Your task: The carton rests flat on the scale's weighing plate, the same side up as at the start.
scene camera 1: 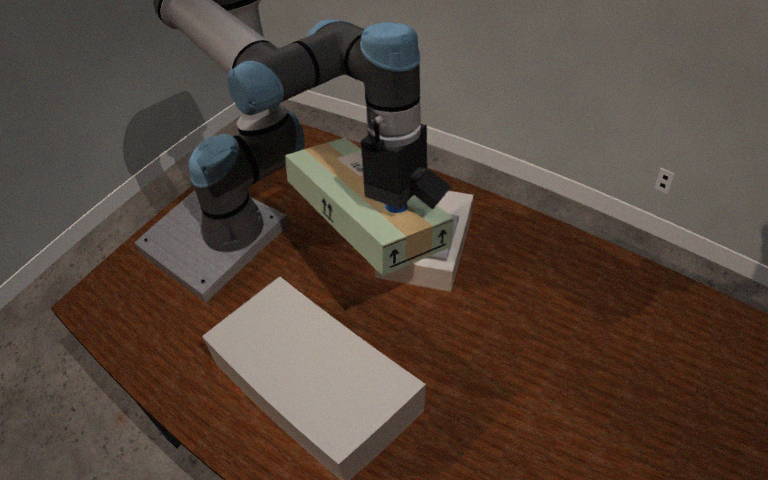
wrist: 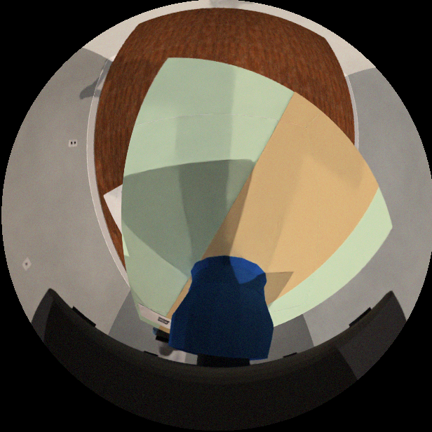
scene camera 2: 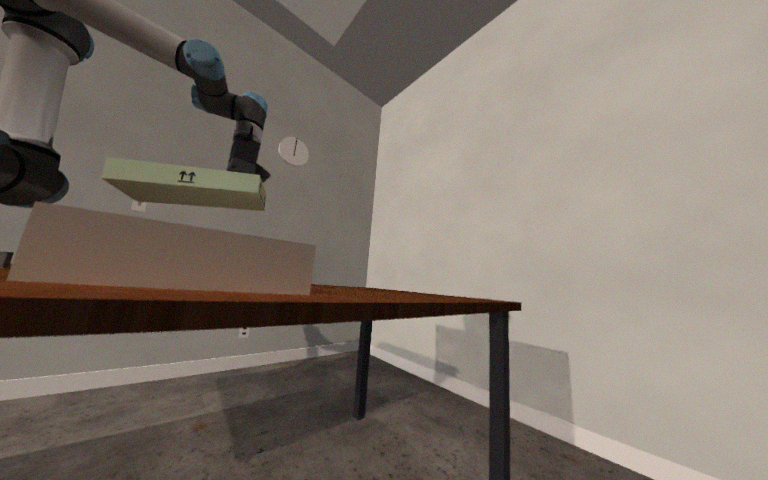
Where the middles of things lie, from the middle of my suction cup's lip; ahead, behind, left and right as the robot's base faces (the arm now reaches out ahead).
Right now the carton [scene camera 1: 329, 176] is 90 mm behind my suction cup, 50 mm below it and 30 mm to the left of it. Also, from my suction cup: scale [scene camera 1: 438, 271] (270 mm below, 210 mm to the left, 60 mm behind); then white block [scene camera 1: 343, 401] (260 mm below, 220 mm to the right, 50 mm behind).
